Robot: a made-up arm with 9 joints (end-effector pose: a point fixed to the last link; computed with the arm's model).
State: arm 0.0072 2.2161 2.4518 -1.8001 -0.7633 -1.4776 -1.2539 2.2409 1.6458
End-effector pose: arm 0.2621 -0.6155 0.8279 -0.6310 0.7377 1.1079
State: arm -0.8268 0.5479 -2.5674 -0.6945 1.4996 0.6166 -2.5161 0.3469 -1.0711
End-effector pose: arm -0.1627 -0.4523 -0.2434 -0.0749 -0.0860 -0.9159
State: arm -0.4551 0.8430 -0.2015 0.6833 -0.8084 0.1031 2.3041 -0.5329 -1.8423
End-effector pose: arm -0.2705 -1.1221 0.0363 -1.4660 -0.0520 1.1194
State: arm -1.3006 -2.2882 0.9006 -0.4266 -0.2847 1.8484 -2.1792 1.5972 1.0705
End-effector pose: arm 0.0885 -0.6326 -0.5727 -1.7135 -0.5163 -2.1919
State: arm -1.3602 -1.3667 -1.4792 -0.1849 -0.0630 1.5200 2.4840 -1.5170 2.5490
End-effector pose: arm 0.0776 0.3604 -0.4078 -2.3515 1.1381 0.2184
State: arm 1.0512 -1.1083 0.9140 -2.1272 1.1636 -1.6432 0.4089 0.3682 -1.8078
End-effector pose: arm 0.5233 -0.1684 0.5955 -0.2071 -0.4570 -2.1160
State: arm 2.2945 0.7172 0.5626 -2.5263 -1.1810 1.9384 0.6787 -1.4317 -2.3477
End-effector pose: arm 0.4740 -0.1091 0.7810 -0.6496 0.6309 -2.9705
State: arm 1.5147 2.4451 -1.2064 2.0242 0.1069 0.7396 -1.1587 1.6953 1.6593
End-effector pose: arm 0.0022 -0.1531 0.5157 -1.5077 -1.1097 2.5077
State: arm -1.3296 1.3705 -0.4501 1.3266 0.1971 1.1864 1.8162 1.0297 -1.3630
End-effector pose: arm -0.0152 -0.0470 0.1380 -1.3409 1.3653 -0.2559
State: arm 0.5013 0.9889 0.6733 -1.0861 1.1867 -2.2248 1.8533 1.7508 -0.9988
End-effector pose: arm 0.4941 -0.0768 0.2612 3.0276 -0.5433 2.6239
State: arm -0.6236 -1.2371 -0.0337 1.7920 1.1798 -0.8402 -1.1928 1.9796 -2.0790
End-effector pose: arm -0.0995 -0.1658 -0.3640 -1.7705 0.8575 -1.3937
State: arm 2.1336 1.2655 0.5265 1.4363 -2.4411 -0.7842 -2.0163 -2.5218 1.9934
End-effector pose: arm 0.0204 -0.0876 0.6627 -0.7579 1.0074 0.3864
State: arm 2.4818 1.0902 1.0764 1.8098 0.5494 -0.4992 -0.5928 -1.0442 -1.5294
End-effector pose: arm 0.5119 0.5818 0.6702 1.0188 -0.1676 1.9218
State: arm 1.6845 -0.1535 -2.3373 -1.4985 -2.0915 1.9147 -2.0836 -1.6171 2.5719
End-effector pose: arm 0.3548 -0.3924 1.1928 -1.7130 -0.3956 2.2048
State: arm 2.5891 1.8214 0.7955 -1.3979 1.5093 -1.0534 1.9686 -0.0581 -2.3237
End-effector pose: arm -0.5069 0.6099 -0.0281 0.9035 -0.5798 -1.2395
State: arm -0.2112 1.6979 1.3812 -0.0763 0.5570 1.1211 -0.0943 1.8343 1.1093
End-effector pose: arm 0.1685 -0.7314 0.3779 1.5395 -0.5298 1.6698
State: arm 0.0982 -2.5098 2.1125 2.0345 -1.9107 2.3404 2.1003 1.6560 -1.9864
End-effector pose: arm -0.5550 -0.5382 0.1864 0.9973 0.9429 -0.4719
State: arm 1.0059 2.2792 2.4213 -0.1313 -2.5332 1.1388 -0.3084 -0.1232 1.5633
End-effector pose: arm -0.2192 0.0578 0.4659 1.2184 0.3239 -0.3851
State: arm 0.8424 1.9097 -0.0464 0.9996 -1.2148 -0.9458 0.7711 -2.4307 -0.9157
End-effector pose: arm 0.0040 -0.7060 1.0427 1.0290 1.0100 0.3729
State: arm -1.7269 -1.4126 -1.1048 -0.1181 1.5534 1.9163 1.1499 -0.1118 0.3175
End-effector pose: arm 0.2175 0.0532 -0.5615 -1.8116 -0.6607 0.4223
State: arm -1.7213 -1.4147 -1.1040 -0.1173 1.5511 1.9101 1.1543 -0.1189 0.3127
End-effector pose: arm 0.2208 0.0484 -0.5593 -1.8175 -0.6696 0.4199
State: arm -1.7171 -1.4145 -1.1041 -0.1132 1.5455 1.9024 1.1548 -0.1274 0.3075
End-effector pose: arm 0.2245 0.0429 -0.5572 -1.8239 -0.6761 0.4095
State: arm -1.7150 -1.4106 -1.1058 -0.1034 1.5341 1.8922 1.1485 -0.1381 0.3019
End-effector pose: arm 0.2285 0.0358 -0.5553 -1.8316 -0.6782 0.3858
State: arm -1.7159 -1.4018 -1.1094 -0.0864 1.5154 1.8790 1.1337 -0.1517 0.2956
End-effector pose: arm 0.2328 0.0267 -0.5536 -1.8406 -0.6751 0.3444
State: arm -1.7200 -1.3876 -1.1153 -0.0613 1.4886 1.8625 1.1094 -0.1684 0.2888
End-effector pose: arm 0.2367 0.0151 -0.5521 -1.8508 -0.6663 0.2828
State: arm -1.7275 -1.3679 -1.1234 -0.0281 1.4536 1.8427 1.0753 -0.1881 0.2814
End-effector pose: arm 0.2394 0.0008 -0.5510 -1.8625 -0.6513 0.2002
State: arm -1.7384 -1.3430 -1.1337 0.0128 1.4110 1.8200 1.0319 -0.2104 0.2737
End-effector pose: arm 0.2396 -0.0161 -0.5502 -1.8752 -0.6302 0.0968
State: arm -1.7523 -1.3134 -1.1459 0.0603 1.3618 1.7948 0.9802 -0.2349 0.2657
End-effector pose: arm 0.2359 -0.0352 -0.5499 -1.8896 -0.6031 -0.0254
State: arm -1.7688 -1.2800 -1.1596 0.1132 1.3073 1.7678 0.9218 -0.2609 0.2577
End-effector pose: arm 0.2269 -0.0555 -0.5501 -1.9066 -0.5704 -0.1629
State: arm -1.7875 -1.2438 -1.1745 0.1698 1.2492 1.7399 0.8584 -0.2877 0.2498
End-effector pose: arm 0.2119 -0.0752 -0.5507 -1.9271 -0.5326 -0.3110
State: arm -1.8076 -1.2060 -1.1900 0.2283 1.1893 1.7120 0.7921 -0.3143 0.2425
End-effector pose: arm 0.1907 -0.0928 -0.5517 -1.9528 -0.4908 -0.4640
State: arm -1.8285 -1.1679 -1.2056 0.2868 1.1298 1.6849 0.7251 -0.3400 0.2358
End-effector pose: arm 0.1643 -0.1065 -0.5529 -1.9841 -0.4472 -0.6165
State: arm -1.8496 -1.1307 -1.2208 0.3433 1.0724 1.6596 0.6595 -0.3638 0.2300
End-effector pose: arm 0.1343 -0.1150 -0.5539 -2.0209 -0.4035 -0.7630
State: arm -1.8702 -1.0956 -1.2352 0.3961 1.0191 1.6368 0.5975 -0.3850 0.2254
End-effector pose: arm 0.1029 -0.1181 -0.5546 -2.0615 -0.3619 -0.8990
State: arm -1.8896 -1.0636 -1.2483 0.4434 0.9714 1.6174 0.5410 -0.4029 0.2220
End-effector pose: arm 0.0727 -0.1161 -0.5548 -2.1039 -0.3237 -1.0201
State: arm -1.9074 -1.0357 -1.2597 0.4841 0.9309 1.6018 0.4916 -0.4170 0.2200
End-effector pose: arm 0.0453 -0.1101 -0.5548 -2.1448 -0.2895 -1.1238
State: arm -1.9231 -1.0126 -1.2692 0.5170 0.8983 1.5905 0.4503 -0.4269 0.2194
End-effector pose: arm 0.0225 -0.1014 -0.5547 -2.1814 -0.2590 -1.2074
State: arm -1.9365 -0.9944 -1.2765 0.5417 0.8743 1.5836 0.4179 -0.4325 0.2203
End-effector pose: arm 0.0049 -0.0915 -0.5548 -2.2112 -0.2316 -1.2705
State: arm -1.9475 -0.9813 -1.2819 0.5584 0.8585 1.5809 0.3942 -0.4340 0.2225
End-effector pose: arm -0.0074 -0.0815 -0.5556 -2.2328 -0.2062 -1.3133
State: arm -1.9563 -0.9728 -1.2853 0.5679 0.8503 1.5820 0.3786 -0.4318 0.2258
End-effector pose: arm -0.0149 -0.0720 -0.5571 -2.2458 -0.1823 -1.3378
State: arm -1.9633 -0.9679 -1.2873 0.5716 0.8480 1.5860 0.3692 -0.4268 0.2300
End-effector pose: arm -0.0187 -0.0633 -0.5592 -2.2517 -0.1592 -1.3478
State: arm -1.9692 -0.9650 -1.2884 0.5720 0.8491 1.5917 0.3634 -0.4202 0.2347
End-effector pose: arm -0.0204 -0.0550 -0.5617 -2.2533 -0.1366 -1.3495
